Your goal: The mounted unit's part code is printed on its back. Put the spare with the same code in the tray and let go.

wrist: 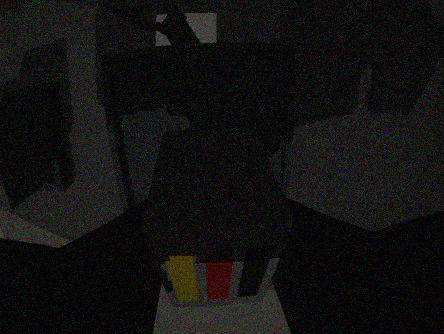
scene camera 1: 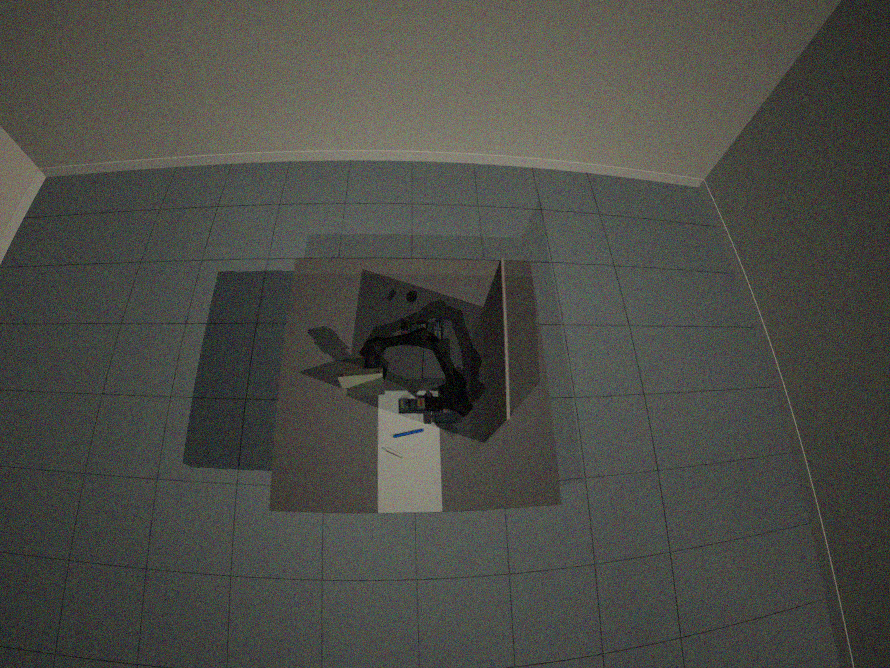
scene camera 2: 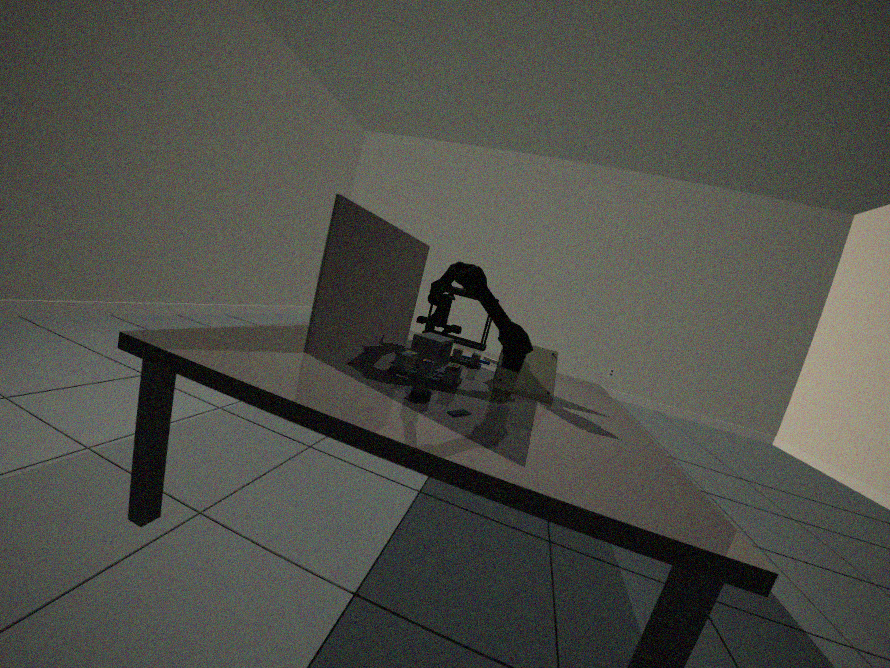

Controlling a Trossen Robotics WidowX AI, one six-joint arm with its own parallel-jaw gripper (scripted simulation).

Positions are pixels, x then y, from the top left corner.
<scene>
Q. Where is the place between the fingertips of the gripper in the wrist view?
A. At 210,199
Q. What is the gripper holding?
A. A dark boxy spare.
</scene>
